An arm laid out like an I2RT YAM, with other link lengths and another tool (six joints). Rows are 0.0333 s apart.
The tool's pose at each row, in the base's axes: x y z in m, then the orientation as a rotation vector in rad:
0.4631 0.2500 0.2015 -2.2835 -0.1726 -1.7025
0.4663 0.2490 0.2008 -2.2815 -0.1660 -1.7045
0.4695 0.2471 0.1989 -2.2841 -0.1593 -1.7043
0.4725 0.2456 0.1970 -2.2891 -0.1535 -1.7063
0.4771 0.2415 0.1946 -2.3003 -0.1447 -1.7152
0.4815 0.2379 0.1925 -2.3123 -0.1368 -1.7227
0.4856 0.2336 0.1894 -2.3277 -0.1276 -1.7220
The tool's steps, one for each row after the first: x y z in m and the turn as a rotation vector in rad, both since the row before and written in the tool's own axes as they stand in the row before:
0.0004 0.0019 0.0028 -0.0020 0.0026 0.0038
-0.0007 0.0029 0.0029 -0.0041 -0.0006 0.0030
-0.0008 0.0025 0.0028 -0.0065 -0.0006 0.0006
-0.0006 0.0055 0.0037 -0.0150 0.0005 -0.0031
-0.0004 0.0048 0.0036 -0.0145 -0.0007 -0.0034
-0.0014 0.0055 0.0035 -0.0135 -0.0063 -0.0007

